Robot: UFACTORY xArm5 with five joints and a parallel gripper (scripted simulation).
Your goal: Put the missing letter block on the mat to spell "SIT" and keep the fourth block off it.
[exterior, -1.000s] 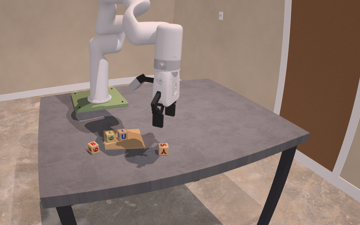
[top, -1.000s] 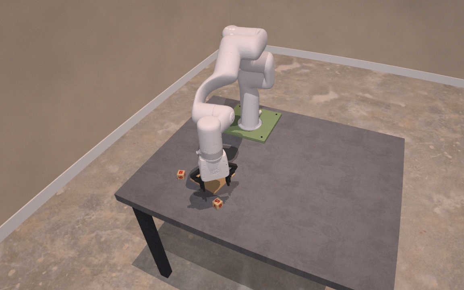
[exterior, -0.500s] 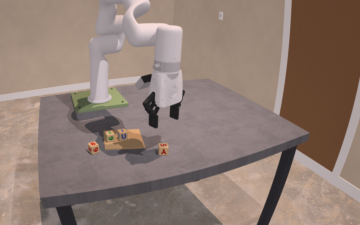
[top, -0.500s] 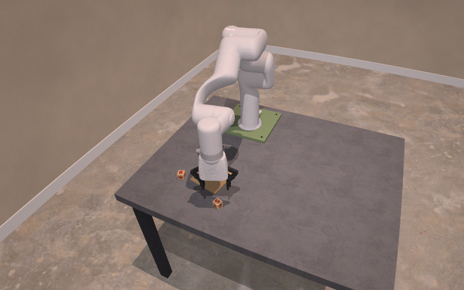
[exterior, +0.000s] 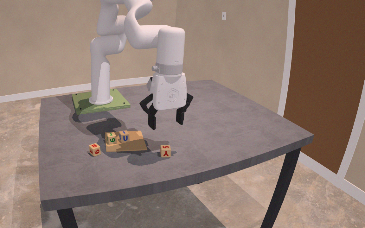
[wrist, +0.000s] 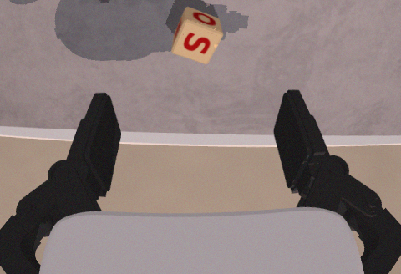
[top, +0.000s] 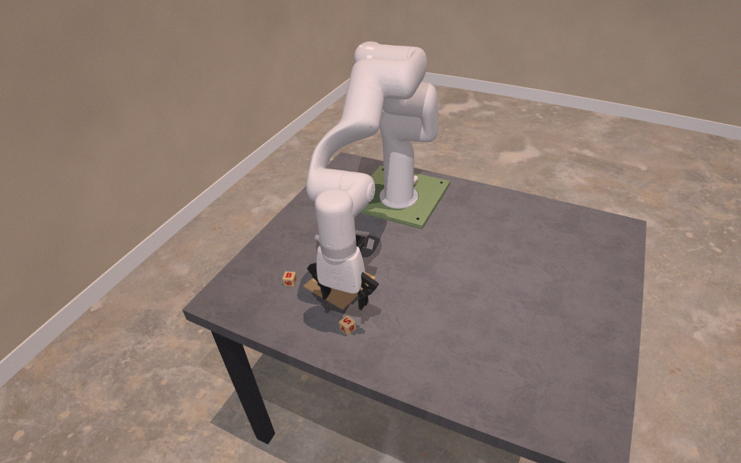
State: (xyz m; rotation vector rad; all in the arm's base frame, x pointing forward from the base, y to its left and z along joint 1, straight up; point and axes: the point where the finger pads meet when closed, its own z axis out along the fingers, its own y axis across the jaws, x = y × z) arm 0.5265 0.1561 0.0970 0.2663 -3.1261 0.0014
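My hand is 10 cm above the wooden block. The rest, counted from my hand: tan mat (12 cm behind, 11 cm to the right, 11 cm below); then red B block (23 cm to the right, 10 cm below, 5 cm behind).
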